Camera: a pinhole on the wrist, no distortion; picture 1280 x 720 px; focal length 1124.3 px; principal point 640.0 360.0 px. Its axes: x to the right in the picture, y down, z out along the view. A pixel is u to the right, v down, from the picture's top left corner.
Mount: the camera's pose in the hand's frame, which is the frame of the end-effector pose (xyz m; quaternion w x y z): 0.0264 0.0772 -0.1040 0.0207 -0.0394 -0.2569 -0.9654
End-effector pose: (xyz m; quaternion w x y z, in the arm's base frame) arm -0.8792 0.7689 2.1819 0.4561 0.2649 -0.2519 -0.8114
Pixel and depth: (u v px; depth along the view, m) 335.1 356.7 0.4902
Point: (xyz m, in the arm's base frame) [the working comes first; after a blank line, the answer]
In the camera's frame: -0.1329 -0.0014 0.4902

-0.9696 0.5051 2.5806
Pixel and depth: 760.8 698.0 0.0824
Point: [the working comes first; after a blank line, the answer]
In the camera's frame: 0.0089 0.0248 0.0824

-0.8185 0.7001 2.2254
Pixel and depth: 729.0 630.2 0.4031
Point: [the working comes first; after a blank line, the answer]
In the camera's frame: 0.0319 0.0969 0.4031

-0.9687 0.7065 2.5186
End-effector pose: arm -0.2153 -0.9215 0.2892 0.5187 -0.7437 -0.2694 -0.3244
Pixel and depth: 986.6 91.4 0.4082
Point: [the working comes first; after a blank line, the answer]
In the camera's frame: 0.1258 -0.0975 0.4082

0.0446 -0.8409 -0.0398
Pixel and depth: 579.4 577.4 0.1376
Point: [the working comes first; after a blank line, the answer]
In the camera's frame: -0.0074 0.0266 0.1376

-0.0906 -0.9315 0.2429
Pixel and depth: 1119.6 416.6 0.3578
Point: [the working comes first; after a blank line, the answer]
In the camera's frame: 0.1526 0.0180 0.3578

-0.0598 -0.7875 0.0137
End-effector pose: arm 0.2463 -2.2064 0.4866 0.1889 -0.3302 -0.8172 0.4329
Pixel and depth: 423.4 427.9 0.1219
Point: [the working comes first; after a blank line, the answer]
In the camera's frame: -0.0235 0.0074 0.1219

0.2528 -2.1135 0.3764
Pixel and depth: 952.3 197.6 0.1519
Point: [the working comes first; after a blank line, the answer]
In the camera's frame: 0.0422 -0.0219 0.1519

0.3036 -2.1535 0.3329
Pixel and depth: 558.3 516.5 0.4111
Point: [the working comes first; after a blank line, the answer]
In the camera's frame: -0.0299 0.0572 0.4111

0.1075 -2.2124 0.1413
